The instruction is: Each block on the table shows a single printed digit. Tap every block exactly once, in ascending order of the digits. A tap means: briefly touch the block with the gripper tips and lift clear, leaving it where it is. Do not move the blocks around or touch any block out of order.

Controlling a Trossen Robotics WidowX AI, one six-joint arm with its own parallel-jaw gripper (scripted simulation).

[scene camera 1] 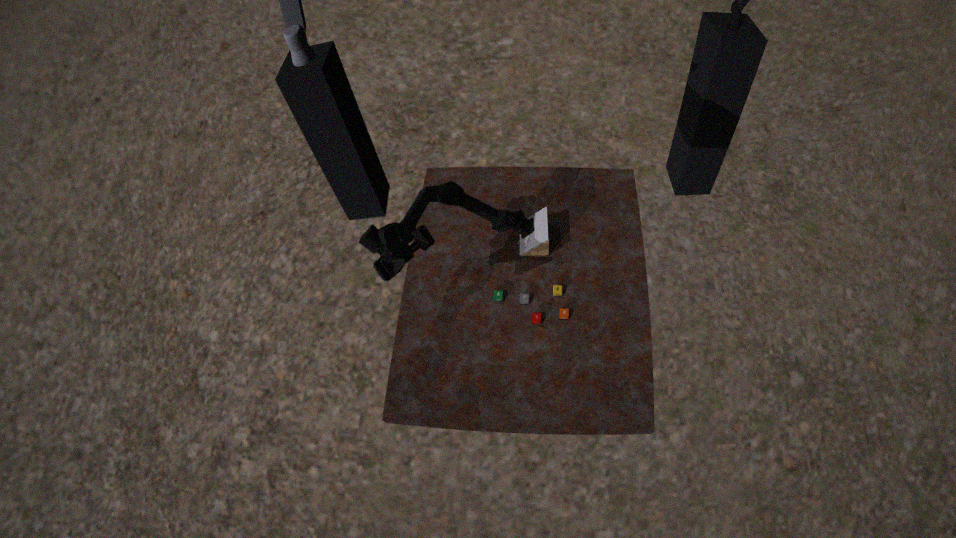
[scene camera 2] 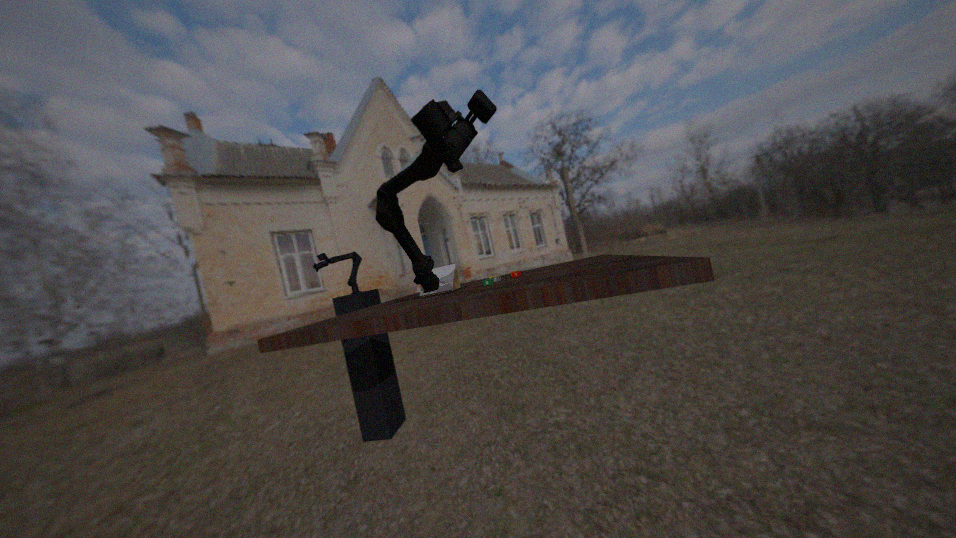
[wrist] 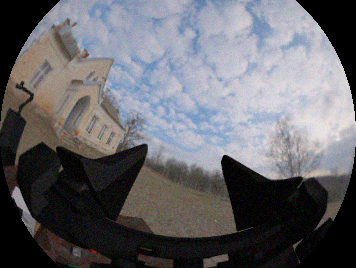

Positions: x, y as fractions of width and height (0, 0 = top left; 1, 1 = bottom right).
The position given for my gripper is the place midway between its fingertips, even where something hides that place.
my gripper: scene camera 1 0.44, 0.47; scene camera 2 0.50, 0.21; wrist 0.52, 0.58
